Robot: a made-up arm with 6 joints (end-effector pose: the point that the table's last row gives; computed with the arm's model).
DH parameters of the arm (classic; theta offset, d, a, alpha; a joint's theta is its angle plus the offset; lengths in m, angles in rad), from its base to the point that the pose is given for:
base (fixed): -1.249 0 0.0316 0
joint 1: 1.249 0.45 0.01 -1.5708
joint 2: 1.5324 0 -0.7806 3.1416
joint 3: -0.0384 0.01 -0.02 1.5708
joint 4: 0 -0.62 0 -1.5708
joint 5: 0 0.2 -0.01 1.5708
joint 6: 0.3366 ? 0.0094 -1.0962
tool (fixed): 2.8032 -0.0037 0 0
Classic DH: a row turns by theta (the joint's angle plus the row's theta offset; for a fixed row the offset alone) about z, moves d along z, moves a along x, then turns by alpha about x.
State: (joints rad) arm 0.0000 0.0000 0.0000 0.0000 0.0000 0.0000
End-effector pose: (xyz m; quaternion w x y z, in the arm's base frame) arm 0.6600 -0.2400 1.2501 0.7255 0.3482 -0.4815 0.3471
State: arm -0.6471 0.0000 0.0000 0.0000 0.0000 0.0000
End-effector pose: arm 0.4020 -0.5894 1.2501 0.7982 0.1770 -0.5672 0.0984
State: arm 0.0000 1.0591 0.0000 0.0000 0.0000 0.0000
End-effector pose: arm 1.0310 -0.2400 0.2837 0.8694 0.4759 -0.0491 0.1237
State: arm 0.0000 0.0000 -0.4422 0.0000 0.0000 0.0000
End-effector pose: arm 0.6041 -0.2400 0.9614 0.8135 0.4159 -0.3107 0.2623
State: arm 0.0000 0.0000 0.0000 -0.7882 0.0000 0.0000
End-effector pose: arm 0.6600 -0.1810 1.1082 0.5362 0.6001 -0.5779 0.1356
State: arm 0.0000 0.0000 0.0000 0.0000 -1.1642 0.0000
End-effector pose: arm 0.6298 -0.2400 1.2041 0.8708 0.4817 -0.0033 0.0985
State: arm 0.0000 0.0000 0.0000 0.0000 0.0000 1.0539
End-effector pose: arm 0.6600 -0.2486 1.2551 0.8022 -0.0639 -0.2416 0.5422
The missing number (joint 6, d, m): -0.0483
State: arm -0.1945 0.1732 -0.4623 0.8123 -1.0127 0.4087
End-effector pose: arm 0.6799 -0.3462 0.9514 0.8846 0.1246 0.4218 0.1551
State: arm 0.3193 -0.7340 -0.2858 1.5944 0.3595 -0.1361
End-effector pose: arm -0.0209 -0.0271 1.4947 0.4942 -0.2948 -0.3559 0.7363
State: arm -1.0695 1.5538 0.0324 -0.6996 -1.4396 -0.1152
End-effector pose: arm 0.2199 -0.6841 -0.1399 0.0792 0.7423 0.1437 -0.6497
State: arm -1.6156 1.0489 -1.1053 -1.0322 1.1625 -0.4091
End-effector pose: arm -0.1497 -0.2383 0.4001 0.3674 -0.1501 -0.3922 -0.8299
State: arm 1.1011 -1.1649 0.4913 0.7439 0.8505 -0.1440
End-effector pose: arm -0.3061 -0.9413 1.3654 0.3250 0.0208 0.8552 -0.4031
